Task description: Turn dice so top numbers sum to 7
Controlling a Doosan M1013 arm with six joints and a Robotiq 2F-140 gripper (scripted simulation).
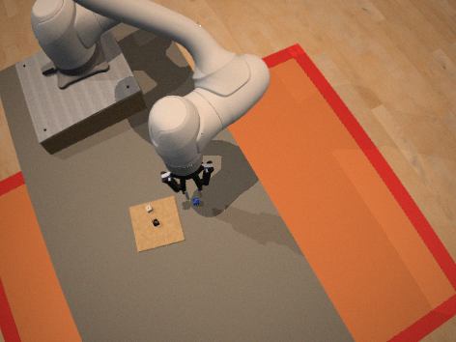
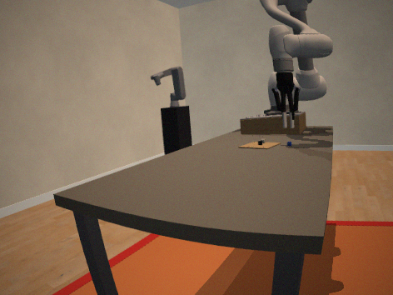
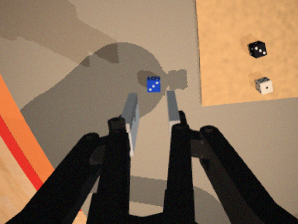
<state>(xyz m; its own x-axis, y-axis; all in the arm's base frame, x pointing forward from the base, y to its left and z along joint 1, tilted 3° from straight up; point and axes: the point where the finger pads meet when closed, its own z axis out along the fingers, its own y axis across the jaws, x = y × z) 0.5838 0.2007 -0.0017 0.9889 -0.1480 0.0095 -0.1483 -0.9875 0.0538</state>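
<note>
The blue die is 100 mm below my hand. Also, from my hand: black die 20 mm ahead, 130 mm to the right, 100 mm below; then tan mat 20 mm ahead, 130 mm to the right, 110 mm below; then white die 30 mm behind, 140 mm to the right, 100 mm below.
</note>
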